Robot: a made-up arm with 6 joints.
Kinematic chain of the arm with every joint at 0, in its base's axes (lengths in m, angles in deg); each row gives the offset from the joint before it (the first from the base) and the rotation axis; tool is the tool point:
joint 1: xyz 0 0 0.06 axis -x
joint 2: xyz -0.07 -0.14 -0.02 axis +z
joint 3: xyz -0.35 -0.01 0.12 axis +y
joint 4: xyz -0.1 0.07 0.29 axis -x
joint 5: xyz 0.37 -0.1 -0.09 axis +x
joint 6: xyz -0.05 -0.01 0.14 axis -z
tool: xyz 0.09 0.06 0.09
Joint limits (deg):
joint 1: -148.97..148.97
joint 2: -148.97..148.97
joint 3: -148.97..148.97
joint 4: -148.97..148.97
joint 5: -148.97..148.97
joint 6: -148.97..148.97
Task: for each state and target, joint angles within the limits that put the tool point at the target. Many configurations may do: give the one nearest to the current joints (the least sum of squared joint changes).
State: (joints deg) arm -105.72 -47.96 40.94 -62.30 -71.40 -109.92
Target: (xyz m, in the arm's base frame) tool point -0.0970 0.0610 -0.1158
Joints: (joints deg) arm -133.46 -49.64 74.14 -77.26 -24.35 -124.67
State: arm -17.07 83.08 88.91 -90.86 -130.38 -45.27
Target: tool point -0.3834 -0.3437 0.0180
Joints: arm 5.03 109.75 77.43 -73.79 -127.73 -52.94
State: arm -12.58 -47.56 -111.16 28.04 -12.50 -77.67
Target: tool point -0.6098 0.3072 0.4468
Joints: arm -24.84 -38.26 -99.03 24.78 -3.25 -73.21
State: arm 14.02 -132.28 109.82 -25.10 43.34 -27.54
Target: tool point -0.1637 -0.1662 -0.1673
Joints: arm 27.08 -121.12 106.05 -7.87 36.79 -25.31
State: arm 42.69 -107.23 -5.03 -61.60 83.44 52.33
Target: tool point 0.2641 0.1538 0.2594
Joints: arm 58.45 -92.86 -19.50 -99.38 108.20 65.63
